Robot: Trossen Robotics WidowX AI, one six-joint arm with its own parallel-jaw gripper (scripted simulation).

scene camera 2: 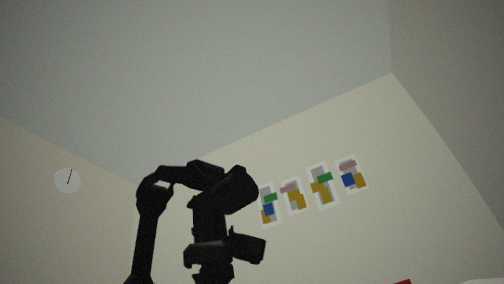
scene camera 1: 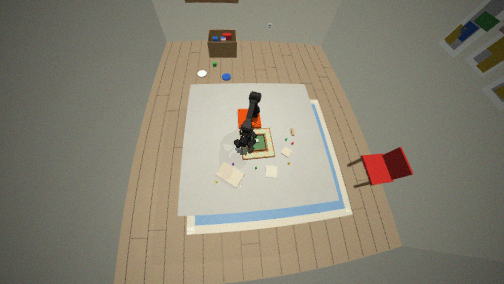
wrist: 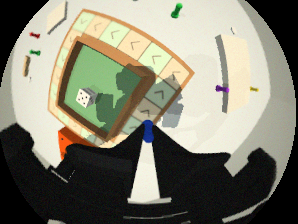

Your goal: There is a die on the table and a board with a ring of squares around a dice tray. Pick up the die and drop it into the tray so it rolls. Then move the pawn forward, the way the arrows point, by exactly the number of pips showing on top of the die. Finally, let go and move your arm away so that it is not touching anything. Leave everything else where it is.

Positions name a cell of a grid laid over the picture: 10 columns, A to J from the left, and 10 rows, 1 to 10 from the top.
Labels:
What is my gripper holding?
A blue pawn.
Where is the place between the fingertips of my gripper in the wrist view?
At E6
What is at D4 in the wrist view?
A green dice tray.

